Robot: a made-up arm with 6 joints. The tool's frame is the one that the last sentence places.
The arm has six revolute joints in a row. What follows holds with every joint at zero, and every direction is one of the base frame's.
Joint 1 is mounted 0.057 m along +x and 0.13 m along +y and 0.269 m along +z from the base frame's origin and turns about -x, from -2.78 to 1.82 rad.
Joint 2 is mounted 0.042 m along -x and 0.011 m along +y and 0.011 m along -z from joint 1 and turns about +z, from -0.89 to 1.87 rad.
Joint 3 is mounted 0.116 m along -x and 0.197 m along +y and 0.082 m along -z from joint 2 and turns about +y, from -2.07 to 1.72 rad.
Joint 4 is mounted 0.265 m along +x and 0.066 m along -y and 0.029 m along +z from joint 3 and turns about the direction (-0.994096, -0.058, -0.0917), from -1.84 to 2.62 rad.
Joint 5 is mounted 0.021 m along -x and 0.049 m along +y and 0.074 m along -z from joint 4 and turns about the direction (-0.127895, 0.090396, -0.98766), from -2.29 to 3.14 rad.
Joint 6 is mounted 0.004 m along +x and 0.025 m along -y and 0.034 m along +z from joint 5 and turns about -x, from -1.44 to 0.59 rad.
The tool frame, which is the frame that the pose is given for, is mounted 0.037 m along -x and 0.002 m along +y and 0.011 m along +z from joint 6; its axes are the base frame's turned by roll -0.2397, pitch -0.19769 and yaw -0.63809 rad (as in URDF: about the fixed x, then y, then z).
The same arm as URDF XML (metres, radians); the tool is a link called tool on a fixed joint. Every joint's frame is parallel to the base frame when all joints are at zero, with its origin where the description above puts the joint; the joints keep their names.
<robot name="arm">
<joint name="joint 1" type="revolute"><parent link="base"/><child link="link1"/><origin xyz="0.057 0.13 0.269"/><axis xyz="-1 0 0"/><limit lower="-2.78" upper="1.82"/></joint>
<joint name="joint 2" type="revolute"><parent link="link1"/><child link="link2"/><origin xyz="-0.042 0.011 -0.011"/><axis xyz="0 0 1"/><limit lower="-0.89" upper="1.87"/></joint>
<joint name="joint 3" type="revolute"><parent link="link2"/><child link="link3"/><origin xyz="-0.116 0.197 -0.082"/><axis xyz="0 1 0"/><limit lower="-2.07" upper="1.72"/></joint>
<joint name="joint 4" type="revolute"><parent link="link3"/><child link="link4"/><origin xyz="0.265 -0.066 0.029"/><axis xyz="-0.994096 -0.058 -0.0917"/><limit lower="-1.84" upper="2.62"/></joint>
<joint name="joint 5" type="revolute"><parent link="link4"/><child link="link5"/><origin xyz="-0.021 0.049 -0.074"/><axis xyz="-0.127895 0.090396 -0.98766"/><limit lower="-2.29" upper="3.14"/></joint>
<joint name="joint 6" type="revolute"><parent link="link5"/><child link="link6"/><origin xyz="0.004 -0.025 0.034"/><axis xyz="-1 0 0"/><limit lower="-1.44" upper="0.59"/></joint>
<joint name="tool_joint" type="fixed"><parent link="link6"/><child link="tool"/><origin xyz="-0.037 0.002 0.011" rpy="-0.2397 -0.1977 -0.6381"/></joint>
<link name="base"/>
<link name="link1"/>
<link name="link2"/>
<link name="link3"/>
<link name="link4"/>
<link name="link5"/>
<link name="link6"/>
<link name="tool"/>
</robot>

